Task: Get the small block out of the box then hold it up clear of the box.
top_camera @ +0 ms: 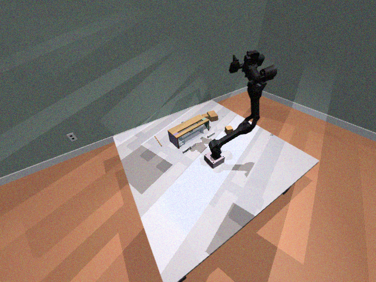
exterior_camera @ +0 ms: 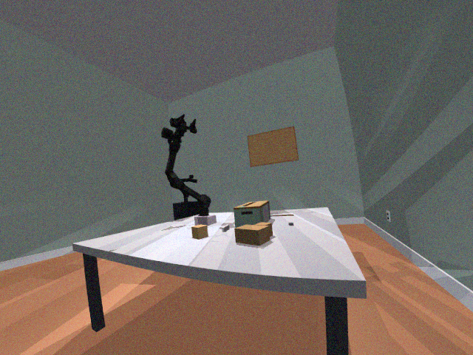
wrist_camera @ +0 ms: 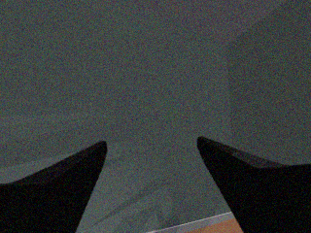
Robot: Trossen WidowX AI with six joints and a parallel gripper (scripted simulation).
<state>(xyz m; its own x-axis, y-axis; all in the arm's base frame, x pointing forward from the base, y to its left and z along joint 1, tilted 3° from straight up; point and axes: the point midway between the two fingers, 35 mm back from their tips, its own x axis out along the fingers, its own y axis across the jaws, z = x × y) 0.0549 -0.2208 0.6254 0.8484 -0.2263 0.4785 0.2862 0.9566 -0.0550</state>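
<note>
My gripper tip is 62 cm above the green block, 26 cm short of it and 21 cm to the right of it. The rest, counted from my gripper tip: clear-fronted box (65 cm below, 25 cm ahead, 20 cm to the left); then thin wooden stick (71 cm below, 50 cm to the left, 39 cm ahead).
</note>
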